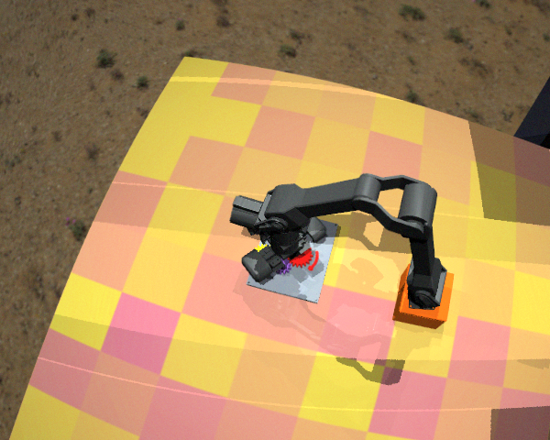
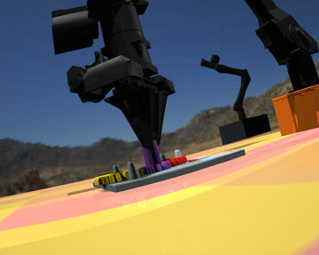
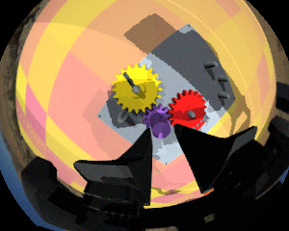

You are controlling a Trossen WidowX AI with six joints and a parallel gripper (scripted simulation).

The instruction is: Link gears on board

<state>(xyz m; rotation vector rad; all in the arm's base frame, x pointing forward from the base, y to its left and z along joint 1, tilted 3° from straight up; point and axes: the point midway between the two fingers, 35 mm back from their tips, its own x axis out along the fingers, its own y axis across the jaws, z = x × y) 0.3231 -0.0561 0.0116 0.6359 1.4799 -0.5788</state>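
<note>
The purple gear lies 2 cm below my gripper tip. From my gripper tip the other things lie so: yellow gear 5 cm ahead, 2 cm to the right, 2 cm below; then red gear 4 cm to the right, 3 cm behind, 2 cm below; then grey board 4 cm to the right, 4 cm below, 2 cm behind.
</note>
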